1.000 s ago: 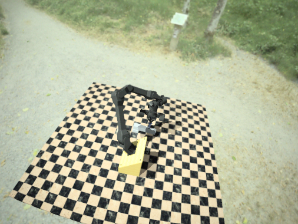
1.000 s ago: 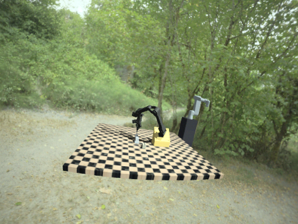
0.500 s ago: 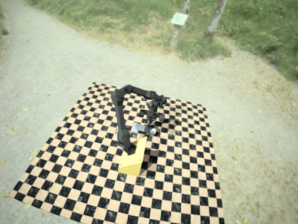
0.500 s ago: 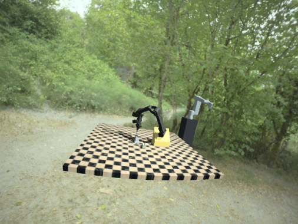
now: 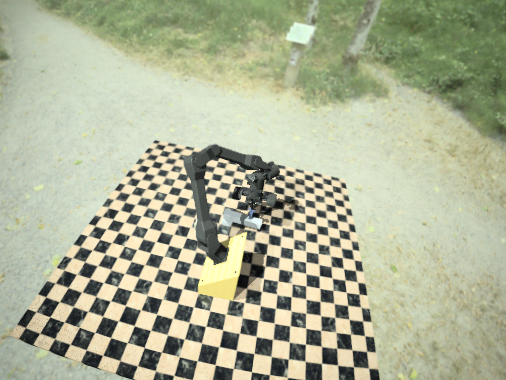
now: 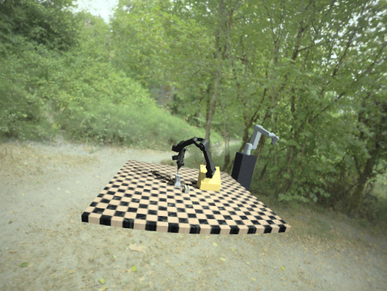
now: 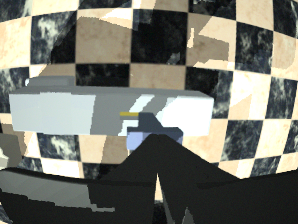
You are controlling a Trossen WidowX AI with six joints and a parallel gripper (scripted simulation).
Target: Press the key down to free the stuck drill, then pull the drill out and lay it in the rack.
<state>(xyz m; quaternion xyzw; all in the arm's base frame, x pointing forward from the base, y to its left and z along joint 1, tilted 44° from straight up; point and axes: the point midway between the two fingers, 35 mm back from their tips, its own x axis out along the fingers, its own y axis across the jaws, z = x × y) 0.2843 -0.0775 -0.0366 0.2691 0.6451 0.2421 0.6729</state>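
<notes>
The blue key lies 30 mm below my gripper tip. The rest, counted from my gripper tip: grey rack 210 mm to the left, 100 mm below, 70 mm behind; yellow drill 70 mm below, 60 mm to the left; grey block 80 mm below, 40 mm to the left.
</notes>
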